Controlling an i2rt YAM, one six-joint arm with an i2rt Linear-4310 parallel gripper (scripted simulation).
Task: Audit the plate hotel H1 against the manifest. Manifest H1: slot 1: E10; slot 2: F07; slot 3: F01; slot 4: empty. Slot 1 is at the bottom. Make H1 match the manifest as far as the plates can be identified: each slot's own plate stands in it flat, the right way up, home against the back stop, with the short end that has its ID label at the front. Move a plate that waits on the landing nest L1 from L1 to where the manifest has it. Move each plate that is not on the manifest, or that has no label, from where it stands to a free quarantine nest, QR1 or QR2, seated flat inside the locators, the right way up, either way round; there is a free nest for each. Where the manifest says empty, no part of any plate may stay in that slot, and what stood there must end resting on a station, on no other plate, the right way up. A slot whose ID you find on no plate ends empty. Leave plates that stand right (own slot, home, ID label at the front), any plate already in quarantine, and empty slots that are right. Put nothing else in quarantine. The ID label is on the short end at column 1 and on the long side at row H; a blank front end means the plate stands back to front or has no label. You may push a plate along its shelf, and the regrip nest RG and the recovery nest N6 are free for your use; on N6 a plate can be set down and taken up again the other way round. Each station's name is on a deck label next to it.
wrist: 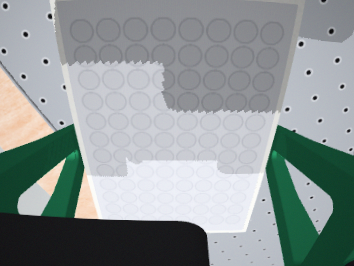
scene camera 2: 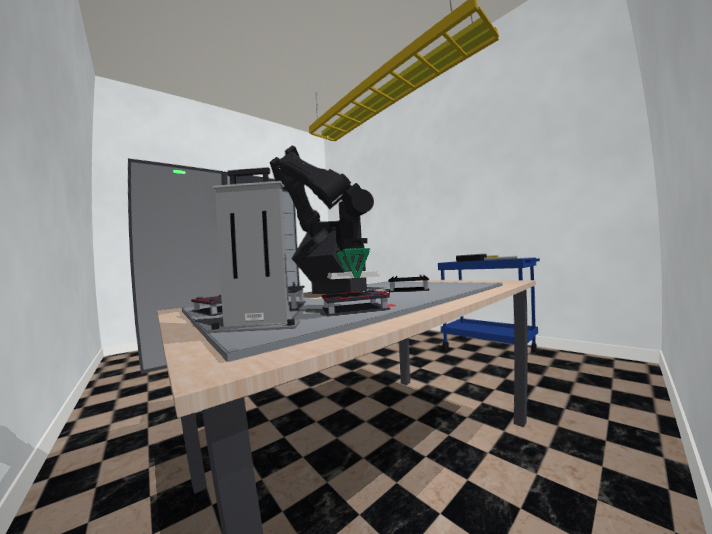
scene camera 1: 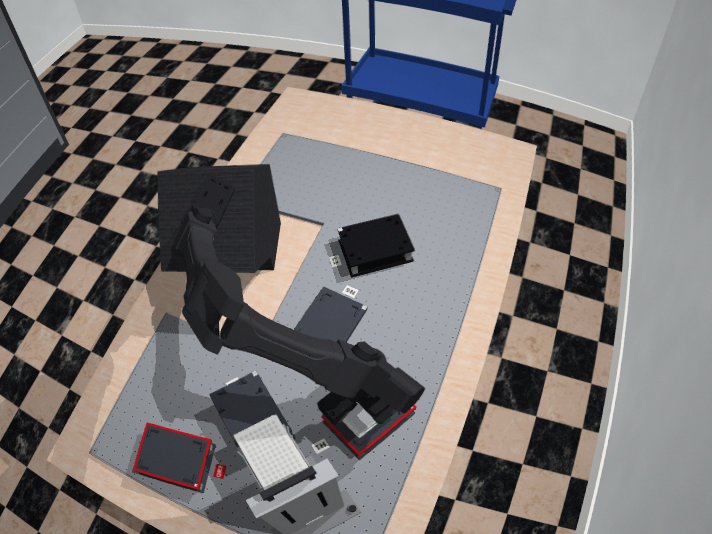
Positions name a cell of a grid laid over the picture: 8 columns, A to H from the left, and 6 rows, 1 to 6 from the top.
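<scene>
I can see a white well plate (scene camera 1: D6), and it's 920 mm from the lens. There's also a red-framed quarantine nest QR2 (scene camera 1: B6), which is 1220 mm from the lens. The marked spots on the white well plate and the red-framed quarantine nest QR2 are 340 mm apart.
</scene>
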